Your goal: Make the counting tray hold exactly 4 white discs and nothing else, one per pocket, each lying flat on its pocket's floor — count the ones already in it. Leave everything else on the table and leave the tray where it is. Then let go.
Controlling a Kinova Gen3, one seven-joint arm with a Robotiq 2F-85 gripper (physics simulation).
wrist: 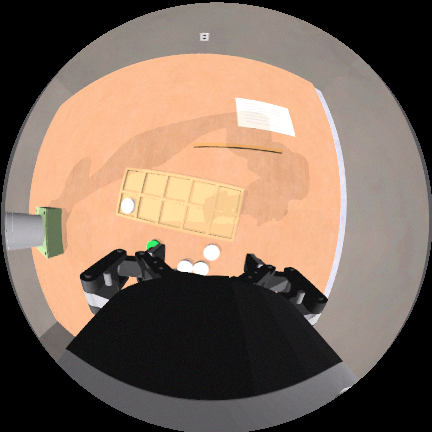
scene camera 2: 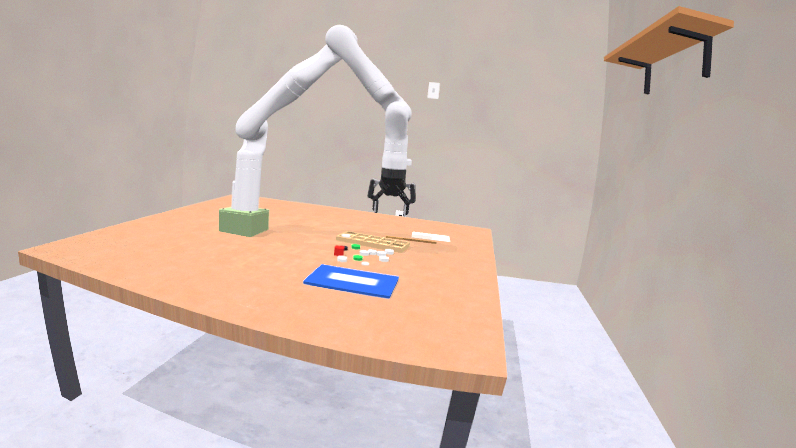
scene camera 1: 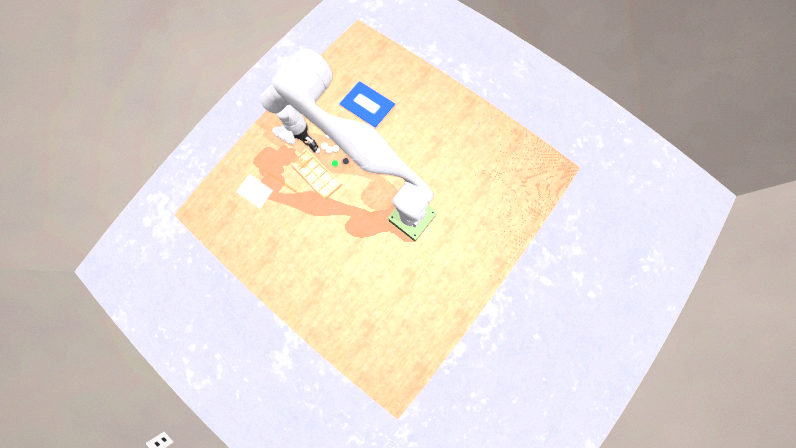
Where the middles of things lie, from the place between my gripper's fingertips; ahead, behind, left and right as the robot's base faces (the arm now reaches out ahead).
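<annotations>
Wooden counting tray (scene camera 1: 306, 164): my hand 6 cm past it, 6 cm to the right of it, 11 cm above it.
</annotations>
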